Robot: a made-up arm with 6 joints.
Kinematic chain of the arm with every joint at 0, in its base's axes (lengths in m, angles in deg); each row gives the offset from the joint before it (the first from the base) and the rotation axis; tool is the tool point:
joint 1: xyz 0 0 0.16 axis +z
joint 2: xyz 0 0.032 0 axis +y
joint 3: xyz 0 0 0.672 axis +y
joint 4: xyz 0 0 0.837 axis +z
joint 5: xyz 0 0 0 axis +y
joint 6: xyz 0 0 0.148 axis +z
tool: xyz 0 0 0
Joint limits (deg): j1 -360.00..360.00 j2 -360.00..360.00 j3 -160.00..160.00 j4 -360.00..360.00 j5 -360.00..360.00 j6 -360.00..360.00
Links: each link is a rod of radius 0.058 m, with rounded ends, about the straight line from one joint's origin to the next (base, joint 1, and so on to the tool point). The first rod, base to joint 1, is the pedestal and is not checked.
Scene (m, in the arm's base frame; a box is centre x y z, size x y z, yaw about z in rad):
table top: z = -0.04
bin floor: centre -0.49 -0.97 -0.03 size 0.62 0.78 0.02 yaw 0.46
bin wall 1: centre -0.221 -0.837 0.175 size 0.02 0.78 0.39 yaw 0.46
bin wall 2: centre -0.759 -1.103 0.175 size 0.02 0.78 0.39 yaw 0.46
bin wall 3: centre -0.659 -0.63 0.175 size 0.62 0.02 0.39 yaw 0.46
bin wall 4: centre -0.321 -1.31 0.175 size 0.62 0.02 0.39 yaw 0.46
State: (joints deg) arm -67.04 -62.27 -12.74 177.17 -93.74 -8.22
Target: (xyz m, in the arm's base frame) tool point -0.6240 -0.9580 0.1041
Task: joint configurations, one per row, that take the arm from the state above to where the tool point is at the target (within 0.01 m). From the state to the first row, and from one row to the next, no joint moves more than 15 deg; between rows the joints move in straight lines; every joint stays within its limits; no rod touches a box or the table.
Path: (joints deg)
1: -74.12 -48.75 -2.08 176.52 -93.59 -8.22
2: -81.19 -35.23 8.58 175.87 -93.44 -8.22
3: -88.27 -21.71 19.23 175.22 -93.29 -8.22
4: -95.34 -8.20 29.89 174.58 -93.14 -8.22
5: -102.42 5.32 40.55 173.93 -93.00 -8.22
6: -109.50 18.84 51.21 173.28 -92.85 -8.22
7: -116.57 32.36 61.86 172.63 -92.70 -8.22
8: -123.65 45.88 72.52 171.98 -92.55 -8.22

